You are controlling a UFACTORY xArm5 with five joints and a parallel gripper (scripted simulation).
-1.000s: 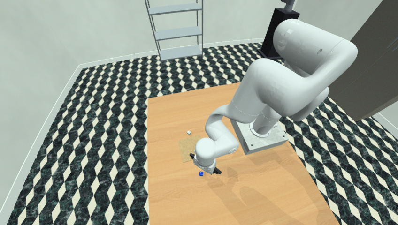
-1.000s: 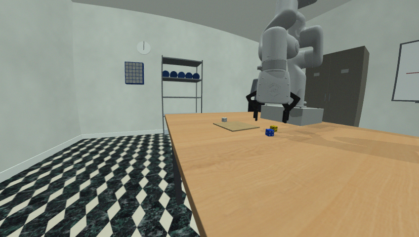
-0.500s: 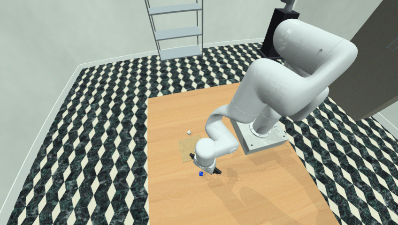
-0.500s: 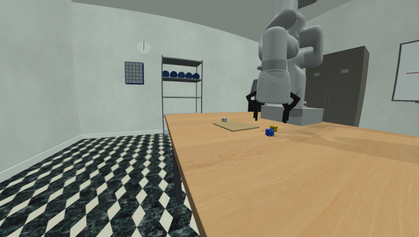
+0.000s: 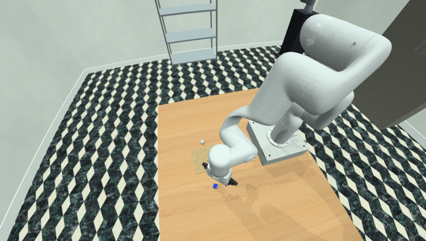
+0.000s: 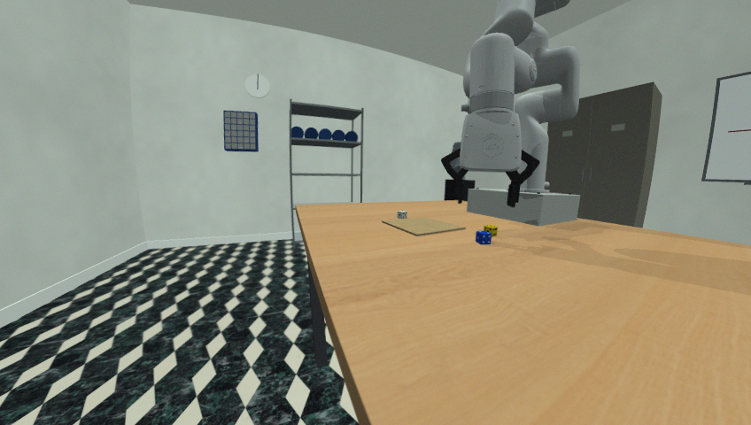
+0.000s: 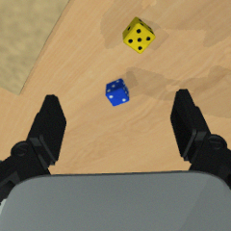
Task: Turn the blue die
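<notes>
Right now my hand is 2 cm short of the blue die, 2 cm to the right of it and 6 cm above it. From my hand the other things lie so: tan mat: 5 cm ahead, 13 cm to the right, 7 cm below; then yellow die: 4 cm behind, 1 cm to the right, 6 cm below; then white die: 5 cm ahead, 23 cm to the right, 6 cm below.
</notes>
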